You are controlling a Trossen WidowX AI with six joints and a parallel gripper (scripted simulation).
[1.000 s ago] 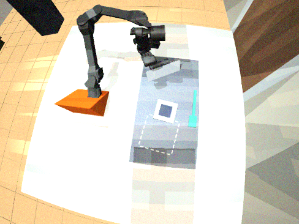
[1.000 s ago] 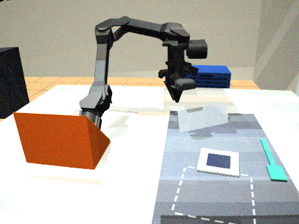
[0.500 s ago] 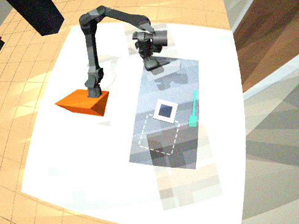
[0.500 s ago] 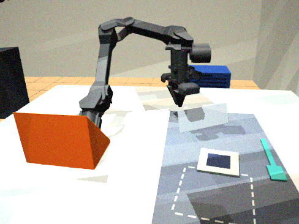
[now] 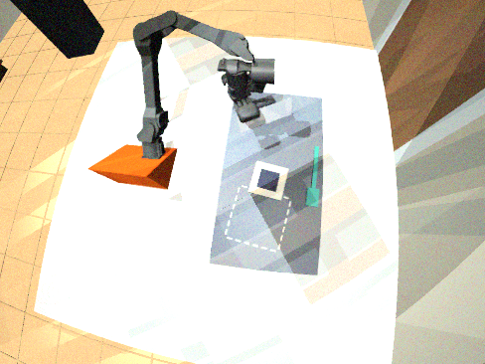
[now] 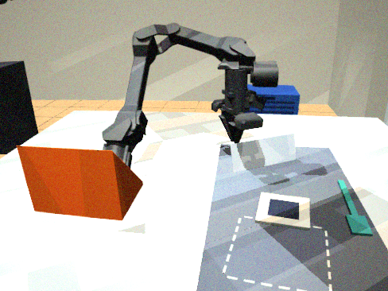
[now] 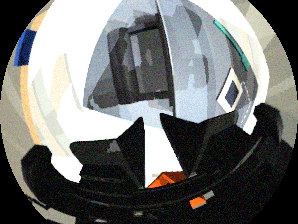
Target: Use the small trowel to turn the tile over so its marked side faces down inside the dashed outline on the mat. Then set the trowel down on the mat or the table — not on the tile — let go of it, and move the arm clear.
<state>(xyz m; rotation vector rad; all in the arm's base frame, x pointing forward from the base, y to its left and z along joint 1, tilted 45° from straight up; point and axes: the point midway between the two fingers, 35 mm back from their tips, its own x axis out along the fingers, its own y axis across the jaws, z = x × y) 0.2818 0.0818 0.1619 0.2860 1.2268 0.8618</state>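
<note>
Right now my gripper tip is 9 cm short of the small trowel, 4 cm to the right of it and 4 cm above it. The rest, counted from my gripper tip: tile 23 cm to the right, 10 cm ahead, 6 cm below; then teal flat tool 25 cm ahead, 23 cm to the right, 6 cm below; then grey mat 20 cm to the right, 11 cm ahead, 8 cm below.
</note>
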